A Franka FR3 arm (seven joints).
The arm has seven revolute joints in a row. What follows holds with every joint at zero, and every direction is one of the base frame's.
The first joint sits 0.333 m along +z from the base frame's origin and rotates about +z.
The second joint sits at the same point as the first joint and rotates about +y.
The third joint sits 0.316 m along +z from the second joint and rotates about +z.
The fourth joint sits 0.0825 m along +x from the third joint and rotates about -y.
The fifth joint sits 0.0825 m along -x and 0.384 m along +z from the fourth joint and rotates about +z.
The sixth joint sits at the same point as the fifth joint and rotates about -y.
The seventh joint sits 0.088 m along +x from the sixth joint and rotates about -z.
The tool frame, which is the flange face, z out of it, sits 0.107 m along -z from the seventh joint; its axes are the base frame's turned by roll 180, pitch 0 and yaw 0 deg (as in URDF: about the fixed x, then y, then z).
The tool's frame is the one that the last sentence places.
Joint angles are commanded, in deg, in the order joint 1, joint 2, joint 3, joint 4, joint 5, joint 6, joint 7. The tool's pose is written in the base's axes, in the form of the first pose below.
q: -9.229 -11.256 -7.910 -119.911 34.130 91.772 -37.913
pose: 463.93, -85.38, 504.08, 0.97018, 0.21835, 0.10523, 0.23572, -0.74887, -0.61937
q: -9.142 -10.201 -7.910 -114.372 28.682 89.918 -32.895
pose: 472.99, -95.28, 532.37, 0.97826, 0.19961, 0.05630, 0.19778, -0.81621, -0.54285
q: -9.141 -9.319 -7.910 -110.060 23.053 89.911 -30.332
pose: 480.61, -107.75, 554.59, 0.98162, 0.18635, 0.04123, 0.18503, -0.87614, -0.44513
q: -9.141 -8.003 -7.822 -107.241 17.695 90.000 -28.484
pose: 487.35, -118.50, 562.38, 0.98437, 0.17588, 0.00944, 0.16764, -0.91909, -0.35661
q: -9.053 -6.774 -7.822 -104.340 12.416 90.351 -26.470
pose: 494.29, -129.54, 572.79, 0.98782, 0.15515, -0.01156, 0.14678, -0.95403, -0.26130
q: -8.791 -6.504 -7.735 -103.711 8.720 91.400 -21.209
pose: 496.94, -134.26, 575.52, 0.99653, 0.07517, -0.03573, 0.06700, -0.97924, -0.19132
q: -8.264 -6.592 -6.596 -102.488 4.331 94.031 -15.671
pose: 504.58, -129.11, 589.16, 0.99992, 0.00895, -0.00848, 0.00812, -0.99554, -0.09404
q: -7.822 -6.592 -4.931 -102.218 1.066 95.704 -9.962
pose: 511.14, -116.16, 593.76, 0.99873, -0.05005, 0.00580, -0.04987, -0.99837, -0.02779
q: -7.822 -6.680 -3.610 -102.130 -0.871 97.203 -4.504
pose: 515.50, -107.47, 597.72, 0.99252, -0.11844, 0.02965, -0.11879, -0.99287, 0.01017
